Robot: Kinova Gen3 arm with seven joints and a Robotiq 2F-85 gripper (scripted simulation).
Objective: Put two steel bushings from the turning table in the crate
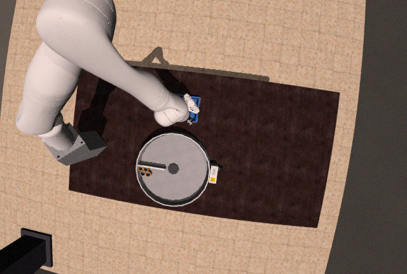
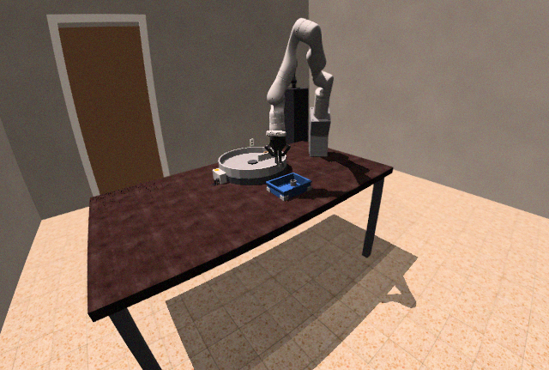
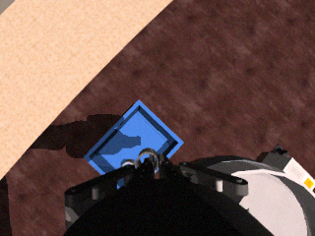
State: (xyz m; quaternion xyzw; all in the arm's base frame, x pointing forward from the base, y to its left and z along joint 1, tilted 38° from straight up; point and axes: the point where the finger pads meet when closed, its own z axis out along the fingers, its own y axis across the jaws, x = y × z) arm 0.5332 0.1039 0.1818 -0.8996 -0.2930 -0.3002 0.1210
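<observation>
The blue crate lies 140 mm below my hand, 40 mm behind it and 30 mm to the left of it. The rest, counted from my hand: round grey turning table: 320 mm to the right, 110 mm below, 60 mm behind.
</observation>
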